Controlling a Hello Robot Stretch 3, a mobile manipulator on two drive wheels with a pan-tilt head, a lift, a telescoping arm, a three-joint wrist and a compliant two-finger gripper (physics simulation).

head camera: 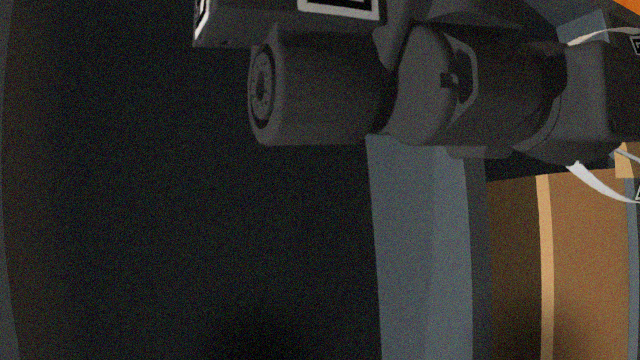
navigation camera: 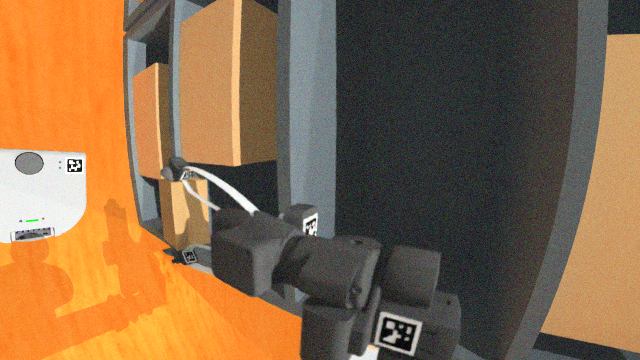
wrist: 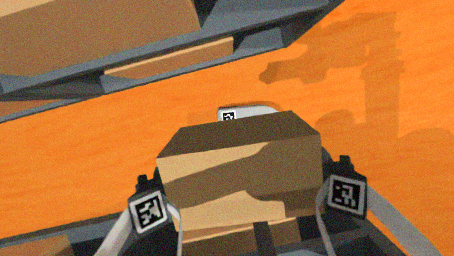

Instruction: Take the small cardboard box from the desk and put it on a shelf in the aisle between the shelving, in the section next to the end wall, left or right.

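Places are measured from the robot's base along level axes (x back, y right, z up), in metres.
Where they show: gripper, fingertip midpoint: [navigation camera: 169,209] [wrist: 241,168]; robot's base, link origin: [navigation camera: 30,162].
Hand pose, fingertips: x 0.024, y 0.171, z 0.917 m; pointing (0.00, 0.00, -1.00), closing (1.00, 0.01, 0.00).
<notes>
Things, the pixels of their centre, and the offset from my fingertips. "pt": a spot on its surface instead.
- small cardboard box, body centre: [wrist: 240,163] [navigation camera: 183,210] dx -0.001, dy +0.012, dz +0.023 m
- grey shelving, surface spot: [head camera: 425,250] pt dx -0.145, dy +0.267, dz +0.074 m
- dark bay, surface spot: [head camera: 200,225] pt dx -0.154, dy +0.644, dz +0.276 m
The small cardboard box [navigation camera: 185,215] [wrist: 240,170] is held between the two fingertips of my gripper [navigation camera: 182,212] [wrist: 241,168], which is shut on it. In the wrist view the box hangs over the orange floor between shelving at the top and at the bottom. In the navigation view it overlaps the edge of the grey shelving [navigation camera: 312,100] [head camera: 425,250]; whether it is inside a bay cannot be told. In the head view the wrist crosses the top in front of the shelving, and the fingers are cut off at the right edge. The desk and end wall cannot be made out.
Large cardboard boxes [navigation camera: 207,90] [head camera: 590,250] [wrist: 100,35] stand in the shelving, with another box [navigation camera: 600,200] at the right. A dark bay [navigation camera: 450,150] [head camera: 200,225] lies beside a grey upright. The white robot base [navigation camera: 45,195] [wrist: 250,111] is on the orange floor.
</notes>
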